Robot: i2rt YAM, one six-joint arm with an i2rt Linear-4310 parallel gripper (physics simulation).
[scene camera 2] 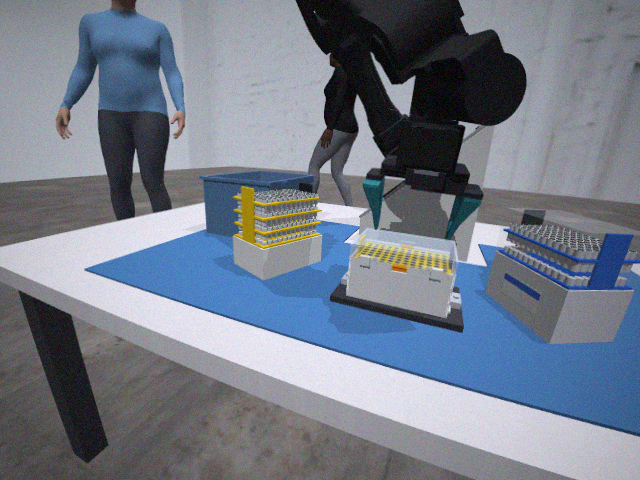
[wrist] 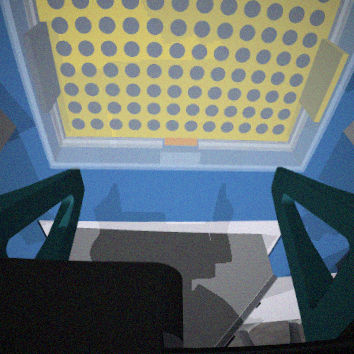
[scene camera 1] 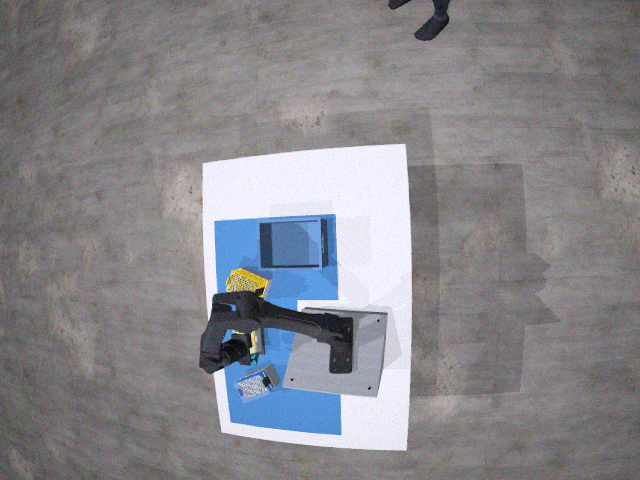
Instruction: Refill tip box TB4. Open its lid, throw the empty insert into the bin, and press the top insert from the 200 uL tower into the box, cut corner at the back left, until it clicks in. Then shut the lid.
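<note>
The white tip box (scene camera 2: 398,291) (scene camera 1: 256,342) stands in a black holder (scene camera 2: 392,315) on the blue mat. Its clear lid (scene camera 2: 445,249) (wrist: 110,162) is shut. A yellow insert (scene camera 2: 400,255) (wrist: 165,80) with empty holes shows through the lid. My gripper (scene camera 2: 413,232) (wrist: 177,177) is open and empty. Its teal fingers point down beyond the box's far side in scene camera 2, with tips near lid height, apart from the lid in the wrist view. The yellow tower (scene camera 2: 279,222) (scene camera 1: 247,283) holds several stacked inserts full of tips. The blue bin (scene camera 2: 219,206) (scene camera 1: 265,242) stands behind it.
A blue tower (scene camera 2: 553,258) (scene camera 1: 256,384) of stacked tip inserts stands on the other side of the box. The arm's grey base plate (scene camera 1: 320,361) lies beside the blue mat (scene camera 1: 289,413) (scene camera 2: 206,294). Two people stand beyond the white table (scene camera 1: 361,180) (scene camera 2: 129,232).
</note>
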